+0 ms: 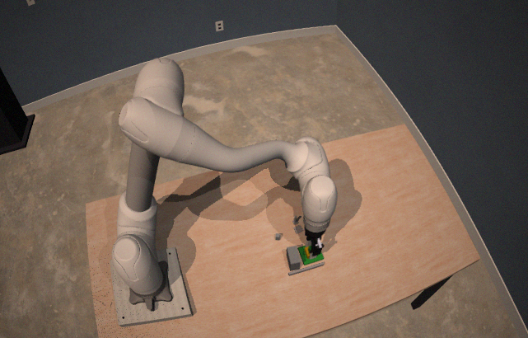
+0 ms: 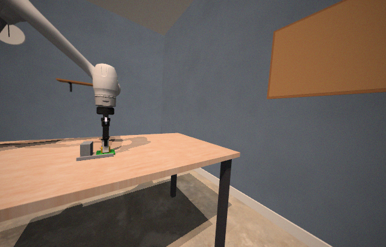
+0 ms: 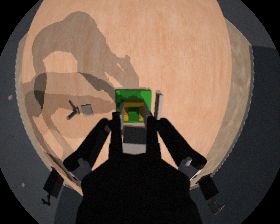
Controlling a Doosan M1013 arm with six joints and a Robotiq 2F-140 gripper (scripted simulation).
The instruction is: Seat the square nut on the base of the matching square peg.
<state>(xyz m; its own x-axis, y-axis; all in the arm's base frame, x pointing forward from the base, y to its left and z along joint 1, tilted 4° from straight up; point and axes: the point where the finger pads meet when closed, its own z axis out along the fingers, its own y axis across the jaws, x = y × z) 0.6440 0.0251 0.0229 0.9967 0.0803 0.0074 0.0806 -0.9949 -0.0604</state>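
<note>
Right now the grey block is 70 mm behind my hand, 20 mm to the right of it and 10 mm below it. Also, from my hand: thin grey strip: 60 mm to the right, 40 mm below, 30 mm behind.
</note>
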